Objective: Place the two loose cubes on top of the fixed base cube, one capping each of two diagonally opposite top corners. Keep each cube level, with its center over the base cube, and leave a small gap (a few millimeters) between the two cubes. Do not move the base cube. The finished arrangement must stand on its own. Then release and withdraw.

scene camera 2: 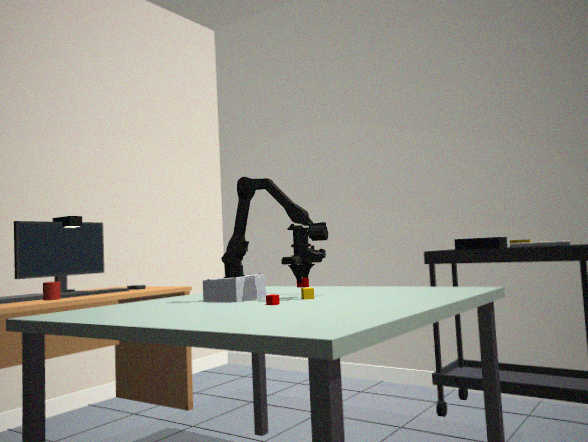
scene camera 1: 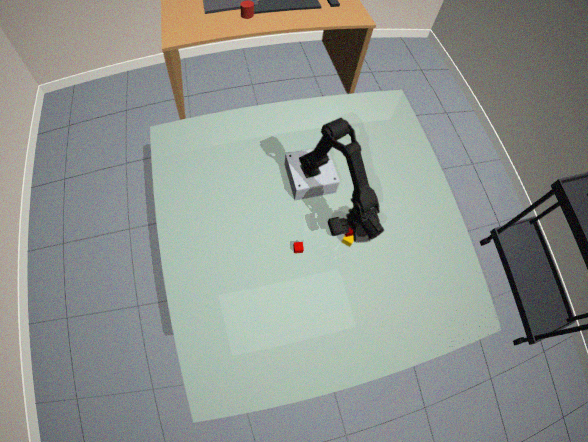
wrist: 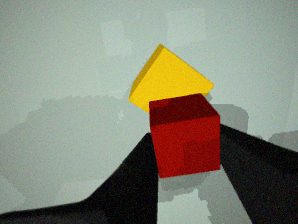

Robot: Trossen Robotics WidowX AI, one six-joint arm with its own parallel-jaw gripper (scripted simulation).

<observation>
My gripper (scene camera 2: pixel 302 282) carries a red cube (wrist: pixel 185 130). Further things: a yellow base cube (wrist: pixel 165 75).
My gripper shows as well in the wrist view (wrist: pixel 182 134).
</observation>
